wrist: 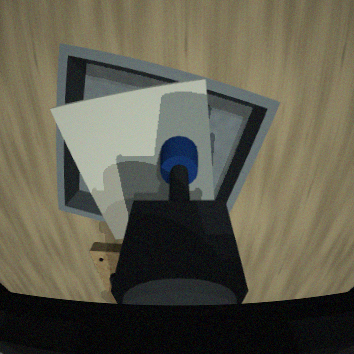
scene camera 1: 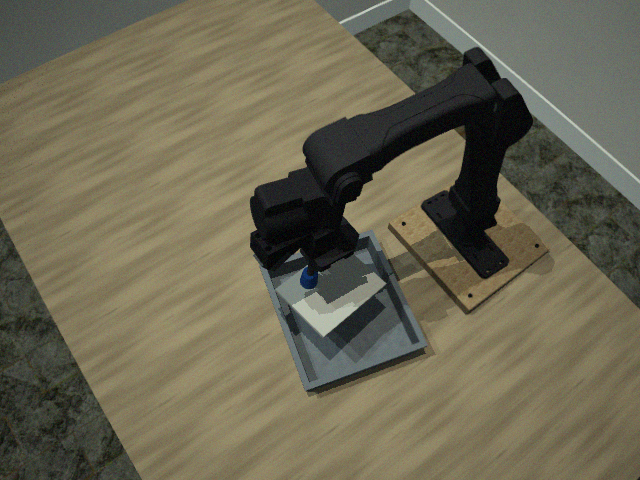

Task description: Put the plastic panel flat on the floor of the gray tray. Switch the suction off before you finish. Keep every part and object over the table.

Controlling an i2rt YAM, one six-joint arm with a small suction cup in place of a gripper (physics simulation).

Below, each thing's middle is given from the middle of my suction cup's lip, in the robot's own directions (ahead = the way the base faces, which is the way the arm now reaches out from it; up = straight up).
Now: suction cup 11 cm above the gray tray [scene camera 1: 384, 329], 4 cm to the right of it and 4 cm past it. The rest, counted from my suction cup: plastic panel [scene camera 1: 343, 288] (3 cm to the left, 3 cm behind, 2 cm below).
